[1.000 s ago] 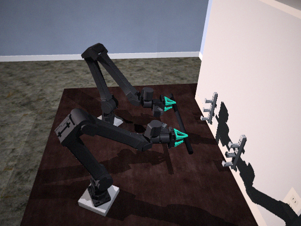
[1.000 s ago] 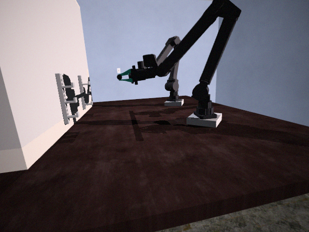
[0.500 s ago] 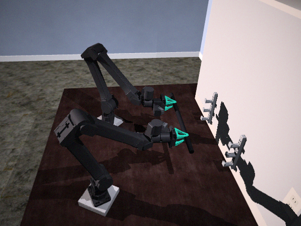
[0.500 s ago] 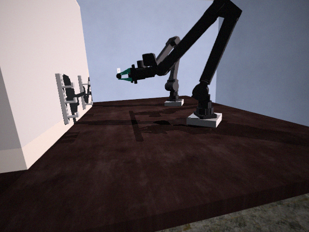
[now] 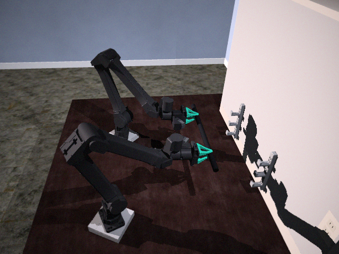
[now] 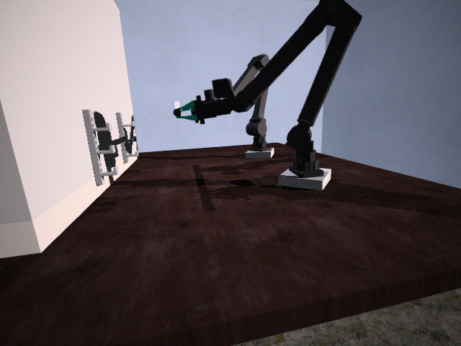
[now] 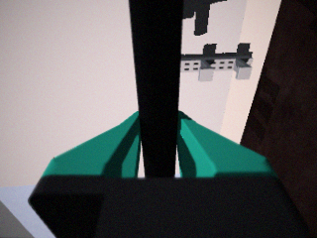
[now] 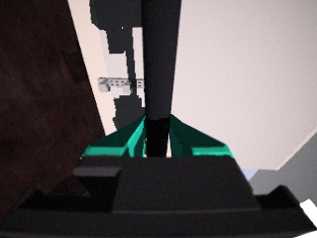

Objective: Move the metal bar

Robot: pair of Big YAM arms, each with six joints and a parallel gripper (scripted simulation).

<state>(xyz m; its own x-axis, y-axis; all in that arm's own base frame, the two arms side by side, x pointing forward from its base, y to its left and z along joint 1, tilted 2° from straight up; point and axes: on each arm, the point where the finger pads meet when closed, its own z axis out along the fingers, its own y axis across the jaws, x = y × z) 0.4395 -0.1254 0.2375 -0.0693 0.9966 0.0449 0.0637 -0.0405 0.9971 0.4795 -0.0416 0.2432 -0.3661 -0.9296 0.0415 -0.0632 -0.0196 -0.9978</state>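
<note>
The dark metal bar lies 10 mm behind my right hand and 150 mm to the left of it. Also, from my right hand: white wall: 440 mm ahead, 150 mm to the left, 180 mm above.
</note>
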